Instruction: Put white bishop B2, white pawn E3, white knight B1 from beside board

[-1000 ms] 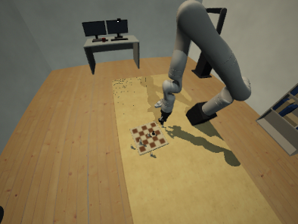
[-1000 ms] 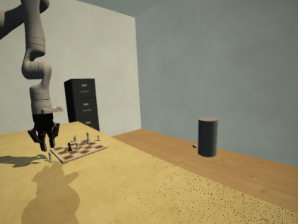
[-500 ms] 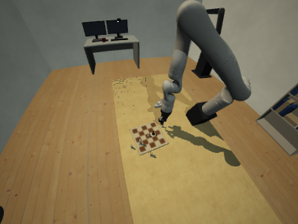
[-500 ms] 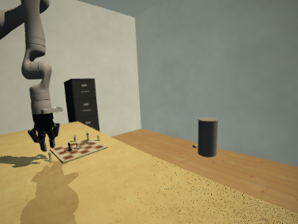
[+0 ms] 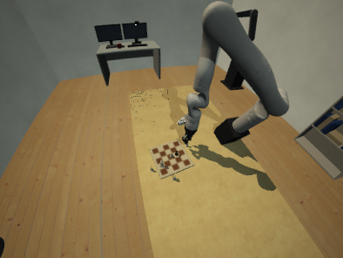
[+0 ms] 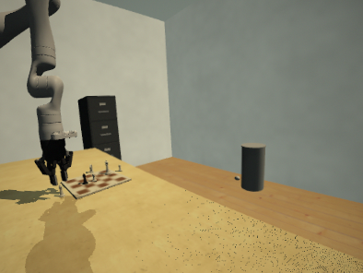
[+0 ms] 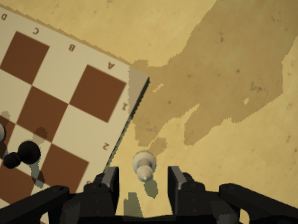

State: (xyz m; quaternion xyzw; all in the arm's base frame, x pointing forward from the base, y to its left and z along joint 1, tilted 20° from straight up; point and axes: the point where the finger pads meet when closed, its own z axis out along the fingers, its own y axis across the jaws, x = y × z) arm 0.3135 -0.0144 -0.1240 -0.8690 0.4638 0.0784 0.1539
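The black chess piece is 90 mm ahead of my hand, 50 mm to the left of it and 40 mm below it. Also, from my hand: chessboard (130 mm ahead, 60 mm to the left, 60 mm below).
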